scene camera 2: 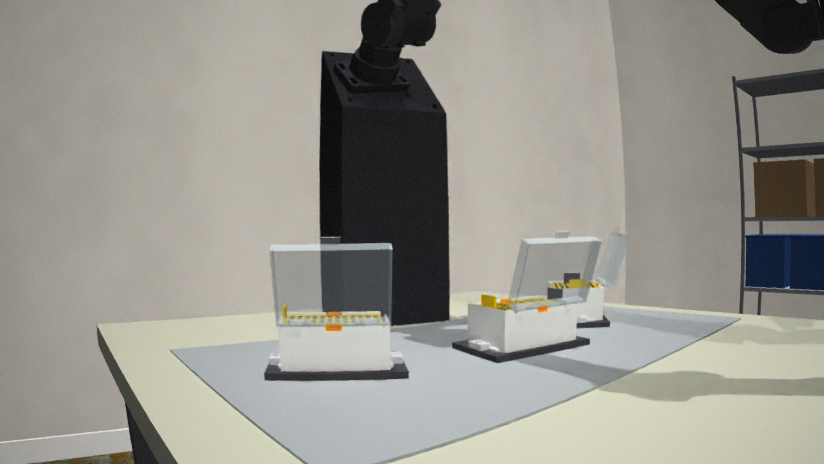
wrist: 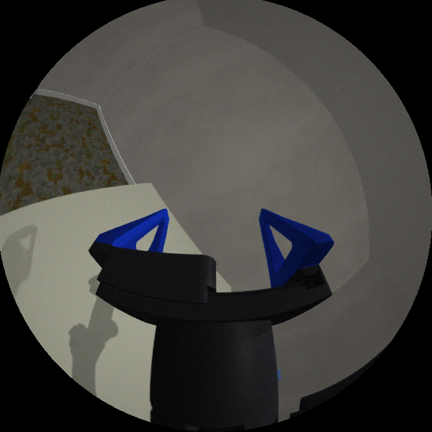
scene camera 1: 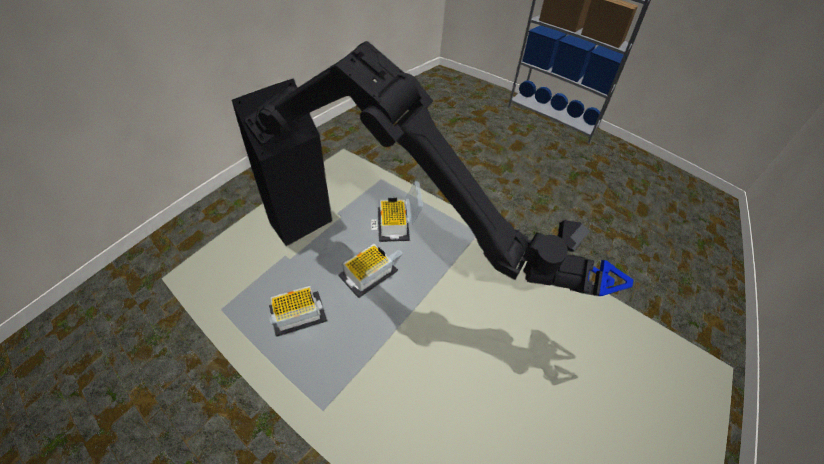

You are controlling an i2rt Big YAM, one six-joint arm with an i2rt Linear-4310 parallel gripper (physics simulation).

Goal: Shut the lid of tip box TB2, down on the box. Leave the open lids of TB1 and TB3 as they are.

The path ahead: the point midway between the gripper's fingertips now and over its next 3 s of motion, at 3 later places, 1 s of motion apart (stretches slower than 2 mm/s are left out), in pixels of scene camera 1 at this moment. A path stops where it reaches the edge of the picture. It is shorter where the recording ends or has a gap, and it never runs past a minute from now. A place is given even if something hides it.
My gripper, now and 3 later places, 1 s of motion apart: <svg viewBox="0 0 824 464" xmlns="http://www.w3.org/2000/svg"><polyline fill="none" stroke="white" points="622,282 612,290 581,303 545,308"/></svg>
